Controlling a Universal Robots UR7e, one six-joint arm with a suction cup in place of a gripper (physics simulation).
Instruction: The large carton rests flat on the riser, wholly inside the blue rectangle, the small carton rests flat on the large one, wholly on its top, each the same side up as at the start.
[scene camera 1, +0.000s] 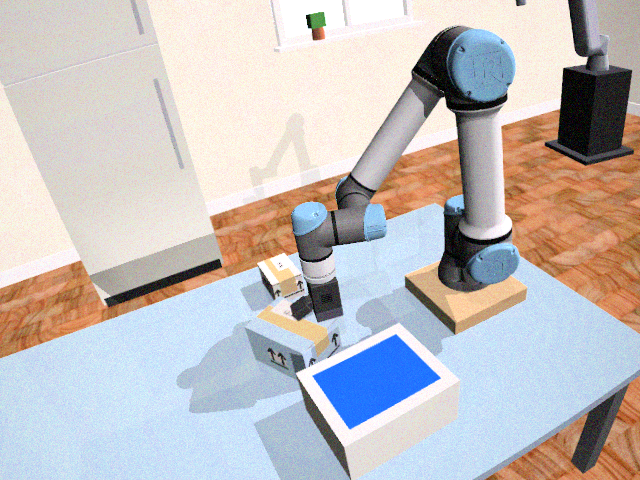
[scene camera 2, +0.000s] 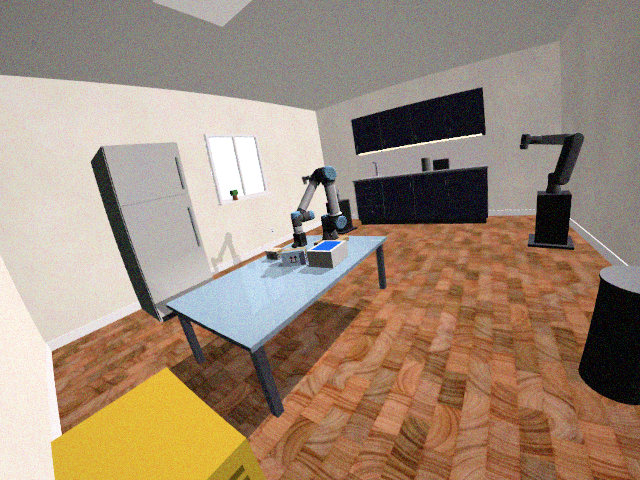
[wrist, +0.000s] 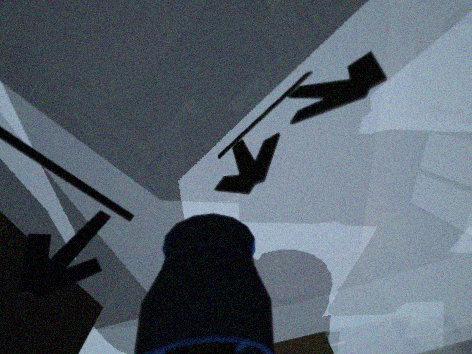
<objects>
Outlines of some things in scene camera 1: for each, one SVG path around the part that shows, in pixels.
A large carton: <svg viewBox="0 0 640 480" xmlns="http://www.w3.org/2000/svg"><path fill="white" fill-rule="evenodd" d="M279 296L245 326L245 330L256 360L298 380L296 373L343 351L337 318L318 323L313 310L298 321L293 317L290 308L294 301Z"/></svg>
A small carton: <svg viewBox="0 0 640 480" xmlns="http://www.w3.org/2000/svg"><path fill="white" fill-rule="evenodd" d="M285 253L257 263L262 282L274 300L279 296L292 300L306 294L301 272Z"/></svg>
</objects>
